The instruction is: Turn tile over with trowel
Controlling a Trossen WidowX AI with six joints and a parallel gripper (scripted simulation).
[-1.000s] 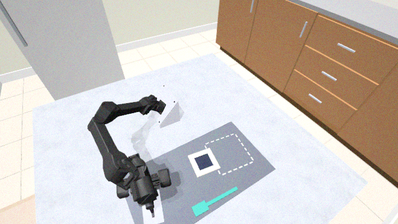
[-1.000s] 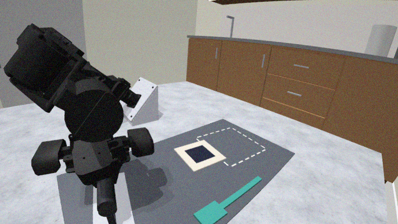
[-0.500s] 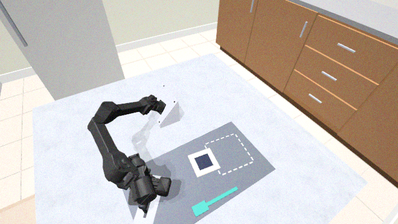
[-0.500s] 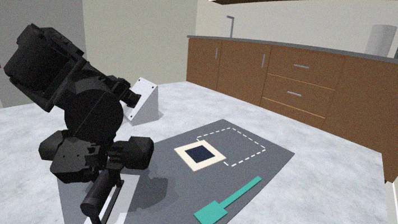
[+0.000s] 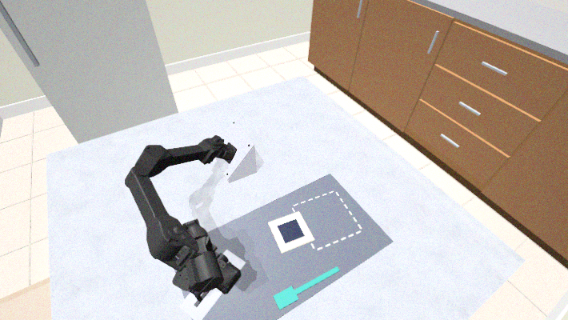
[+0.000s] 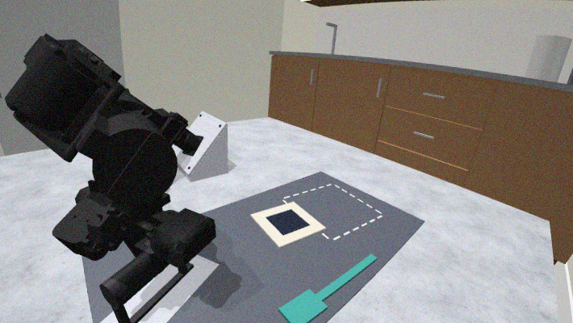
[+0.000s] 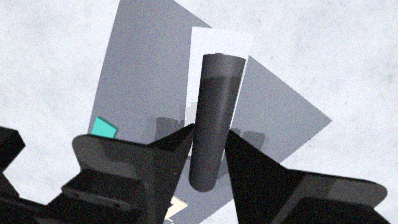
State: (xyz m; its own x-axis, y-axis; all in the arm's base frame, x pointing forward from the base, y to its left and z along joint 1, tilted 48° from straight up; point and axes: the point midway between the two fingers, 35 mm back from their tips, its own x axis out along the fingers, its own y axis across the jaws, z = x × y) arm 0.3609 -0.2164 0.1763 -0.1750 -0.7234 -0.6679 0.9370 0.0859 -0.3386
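The grey mat lies 230 mm to the left of my gripper tip, 80 mm below it and 30 mm ahead of it. From my gripper tip the other things lie so: teal flat tool 190 mm to the left, 170 mm ahead, 60 mm below; tile 280 mm to the left, 60 mm below, 10 mm ahead.
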